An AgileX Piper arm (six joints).
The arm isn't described. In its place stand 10 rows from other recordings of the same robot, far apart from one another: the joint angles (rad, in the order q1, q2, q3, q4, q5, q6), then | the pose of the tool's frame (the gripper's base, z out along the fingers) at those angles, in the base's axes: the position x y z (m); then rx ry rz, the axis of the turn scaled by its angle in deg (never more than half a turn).
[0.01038 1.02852 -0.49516 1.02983 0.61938 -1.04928] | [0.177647, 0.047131, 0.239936, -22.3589, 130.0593, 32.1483]
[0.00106 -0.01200 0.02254 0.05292 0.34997 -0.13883] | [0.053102, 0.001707, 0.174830, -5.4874, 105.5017, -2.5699]
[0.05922 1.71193 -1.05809 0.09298 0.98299 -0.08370] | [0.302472, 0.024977, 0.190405, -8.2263, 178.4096, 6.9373]
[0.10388 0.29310 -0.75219 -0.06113 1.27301 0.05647] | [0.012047, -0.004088, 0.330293, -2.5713, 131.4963, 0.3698]
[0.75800 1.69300 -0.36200 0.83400 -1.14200 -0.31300] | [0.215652, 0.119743, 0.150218, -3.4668, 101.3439, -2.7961]
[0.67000 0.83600 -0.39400 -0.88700 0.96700 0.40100] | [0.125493, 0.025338, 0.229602, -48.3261, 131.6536, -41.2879]
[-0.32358 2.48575 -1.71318 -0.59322 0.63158 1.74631] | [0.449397, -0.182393, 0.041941, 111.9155, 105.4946, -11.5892]
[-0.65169 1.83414 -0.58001 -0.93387 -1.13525 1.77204] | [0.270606, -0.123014, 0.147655, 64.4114, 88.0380, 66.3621]
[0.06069 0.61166 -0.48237 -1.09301 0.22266 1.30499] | [0.131554, -0.009884, 0.315227, 16.2370, 96.8495, 2.3275]
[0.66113 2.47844 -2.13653 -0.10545 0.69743 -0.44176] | [0.435821, 0.331239, 0.150692, -79.1675, 120.5577, -1.6660]
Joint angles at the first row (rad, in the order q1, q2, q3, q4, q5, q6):
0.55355 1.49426 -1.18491 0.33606 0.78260 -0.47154
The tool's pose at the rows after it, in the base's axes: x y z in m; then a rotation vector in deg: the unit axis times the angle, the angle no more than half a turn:
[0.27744, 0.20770, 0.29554, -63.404, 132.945, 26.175]
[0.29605, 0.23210, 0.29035, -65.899, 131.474, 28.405]
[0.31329, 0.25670, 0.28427, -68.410, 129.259, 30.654]
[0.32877, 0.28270, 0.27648, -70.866, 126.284, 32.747]
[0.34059, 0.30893, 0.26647, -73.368, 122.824, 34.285]
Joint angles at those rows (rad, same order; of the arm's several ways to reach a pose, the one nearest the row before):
0.57616 1.60337 -1.28859 0.36406 0.79000 -0.49822
0.59746 1.70931 -1.39724 0.40076 0.79540 -0.53354
0.61777 1.81255 -1.50859 0.44064 0.79816 -0.57602
0.64105 1.91602 -1.62257 0.48026 0.79308 -0.62164
0.66835 2.01413 -1.72906 0.51344 0.77891 -0.66787

